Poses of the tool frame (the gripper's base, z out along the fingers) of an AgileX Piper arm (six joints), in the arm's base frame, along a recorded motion.
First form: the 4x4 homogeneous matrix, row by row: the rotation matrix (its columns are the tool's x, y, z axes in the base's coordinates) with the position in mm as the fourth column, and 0 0 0 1 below. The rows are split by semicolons.
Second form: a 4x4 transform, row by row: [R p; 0 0 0 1], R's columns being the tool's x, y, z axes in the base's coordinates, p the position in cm. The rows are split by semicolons. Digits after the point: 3 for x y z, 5 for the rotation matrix.
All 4 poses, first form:
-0.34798 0.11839 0.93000 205.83; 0.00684 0.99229 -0.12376 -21.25; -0.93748 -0.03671 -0.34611 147.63; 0 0 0 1
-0.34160 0.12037 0.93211 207.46; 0.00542 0.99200 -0.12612 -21.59; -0.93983 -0.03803 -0.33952 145.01; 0 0 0 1
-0.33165 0.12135 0.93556 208.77; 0.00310 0.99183 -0.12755 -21.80; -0.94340 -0.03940 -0.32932 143.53; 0 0 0 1
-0.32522 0.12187 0.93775 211.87; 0.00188 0.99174 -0.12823 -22.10; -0.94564 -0.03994 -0.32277 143.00; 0 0 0 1
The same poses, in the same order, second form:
-0.34798 0.11839 0.93000 20.583; 0.00684 0.99229 -0.12376 -2.125; -0.93748 -0.03671 -0.34611 14.763; 0 0 0 1
-0.34160 0.12037 0.93211 20.746; 0.00542 0.99200 -0.12612 -2.159; -0.93983 -0.03803 -0.33952 14.501; 0 0 0 1
-0.33165 0.12135 0.93556 20.877; 0.00310 0.99183 -0.12755 -2.180; -0.94340 -0.03940 -0.32932 14.353; 0 0 0 1
-0.32522 0.12187 0.93775 21.187; 0.00188 0.99174 -0.12823 -2.210; -0.94564 -0.03994 -0.32277 14.300; 0 0 0 1

